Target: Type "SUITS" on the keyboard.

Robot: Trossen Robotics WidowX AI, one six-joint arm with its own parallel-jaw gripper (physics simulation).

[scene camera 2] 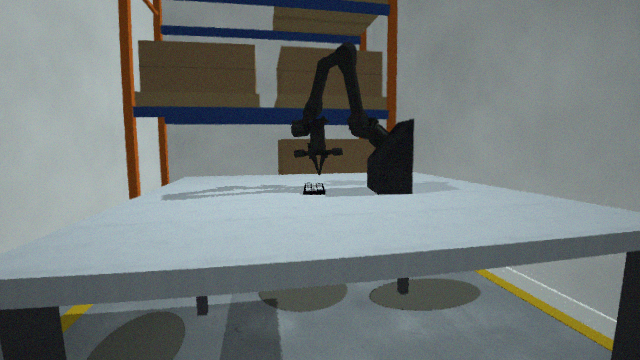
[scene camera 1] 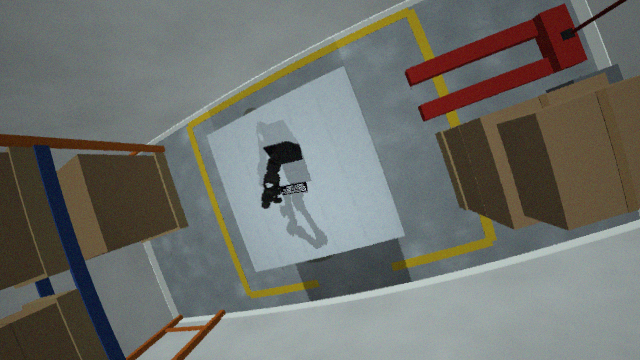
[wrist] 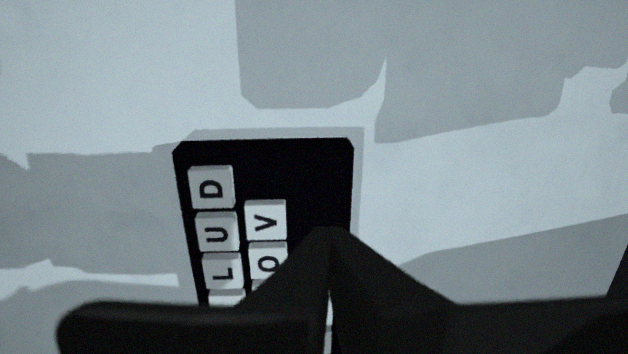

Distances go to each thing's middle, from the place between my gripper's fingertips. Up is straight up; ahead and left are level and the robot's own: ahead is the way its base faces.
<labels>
My gripper is now 8 cm to the right of the black keyboard (wrist: 314,175), 4 cm short of it and 4 cm above it.
</labels>
